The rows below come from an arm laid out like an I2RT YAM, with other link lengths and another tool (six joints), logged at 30 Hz.
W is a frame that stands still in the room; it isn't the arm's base.
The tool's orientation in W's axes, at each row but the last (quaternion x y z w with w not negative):
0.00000 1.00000 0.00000 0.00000
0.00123 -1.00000 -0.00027 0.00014
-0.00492 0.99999 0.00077 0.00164
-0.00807 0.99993 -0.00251 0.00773
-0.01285 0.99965 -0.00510 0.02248
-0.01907 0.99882 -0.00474 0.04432
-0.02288 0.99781 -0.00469 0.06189
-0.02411 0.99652 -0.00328 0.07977
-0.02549 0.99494 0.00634 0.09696
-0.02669 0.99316 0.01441 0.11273
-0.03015 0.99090 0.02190 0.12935
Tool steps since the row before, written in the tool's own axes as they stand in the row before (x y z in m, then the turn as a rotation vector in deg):
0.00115 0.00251 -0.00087 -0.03 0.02 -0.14
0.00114 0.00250 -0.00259 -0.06 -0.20 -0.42
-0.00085 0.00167 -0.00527 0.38 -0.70 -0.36
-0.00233 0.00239 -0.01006 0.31 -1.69 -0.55
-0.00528 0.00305 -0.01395 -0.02 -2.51 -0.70
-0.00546 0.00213 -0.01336 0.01 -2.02 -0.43
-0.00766 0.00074 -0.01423 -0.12 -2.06 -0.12
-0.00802 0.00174 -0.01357 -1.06 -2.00 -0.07
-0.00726 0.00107 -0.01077 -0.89 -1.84 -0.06
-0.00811 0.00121 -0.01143 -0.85 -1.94 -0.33
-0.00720 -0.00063 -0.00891 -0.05 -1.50 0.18
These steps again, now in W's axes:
-0.00115 0.00251 0.00087 0.03 0.02 0.14
-0.00115 0.00250 0.00259 0.06 -0.20 0.42
0.00082 0.00167 0.00528 -0.37 -0.70 0.36
0.00214 0.00248 0.01008 -0.29 -1.69 0.55
0.00457 0.00332 0.01414 0.05 -2.50 0.73
0.00417 0.00244 0.01377 0.03 -2.02 0.45
0.00580 0.00119 0.01506 0.20 -2.05 0.16
0.00567 0.00216 0.01465 1.13 -1.95 0.26
0.00498 0.00124 0.01198 0.96 -1.79 0.22
0.00527 0.00122 0.01298 0.86 -1.91 0.47
0.00471 -0.00070 0.01044 0.19 -1.48 -0.21

